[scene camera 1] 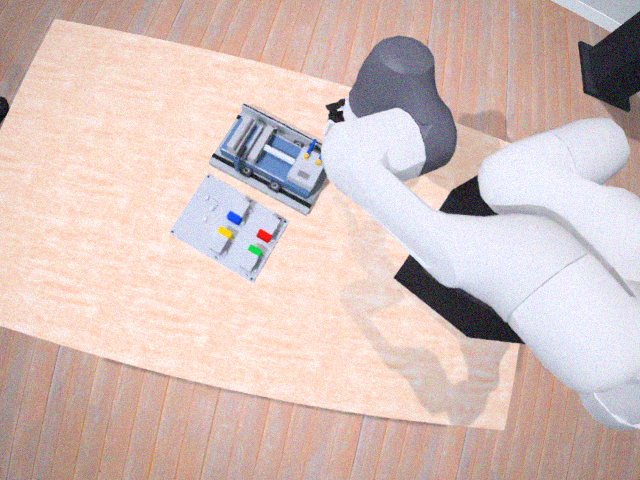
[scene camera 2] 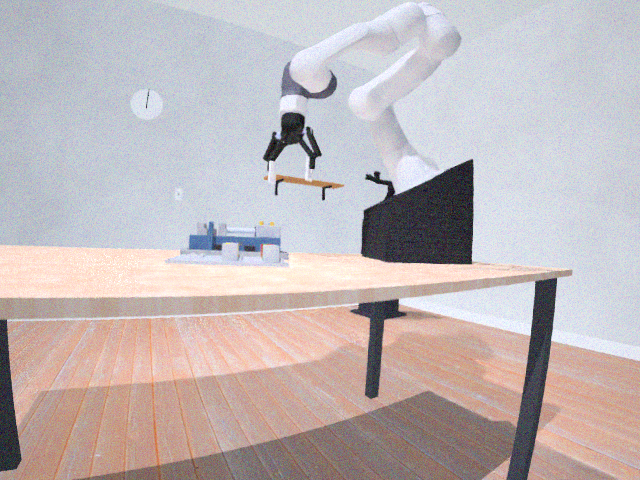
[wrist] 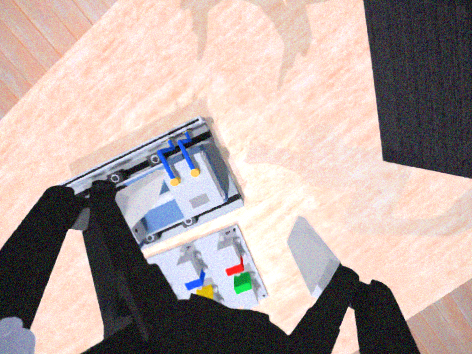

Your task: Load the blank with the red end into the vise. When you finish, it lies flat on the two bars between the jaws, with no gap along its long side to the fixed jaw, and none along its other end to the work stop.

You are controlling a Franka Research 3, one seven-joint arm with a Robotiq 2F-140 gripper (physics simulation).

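The blank with the red end [scene camera 1: 264,235] [wrist: 235,269] is in the grey holder plate [scene camera 1: 192,227] [scene camera 2: 196,258], at the side nearer the robot base; its grey body blends with the plate. The vise [scene camera 1: 281,164] [scene camera 2: 232,241] [wrist: 162,215] is blue and grey, beside the plate. Two grey jaw bars [scene camera 1: 261,143] lie at its end away from the base; no blank shows between them. My gripper [scene camera 2: 290,179] [wrist: 228,208] is open and empty, high above the table. In the wrist view its left finger covers part of the vise. In scene camera 1 the arm hides most of it.
Blanks with green [scene camera 1: 255,250] [wrist: 242,283], blue [scene camera 1: 234,217] [wrist: 195,284] and yellow [scene camera 1: 224,232] [wrist: 204,291] ends share the plate. Two blue levers with yellow tips [wrist: 195,172] stick up at the vise's base-side end. The black robot base [scene camera 2: 418,227] [wrist: 425,90] stands at the table's end.
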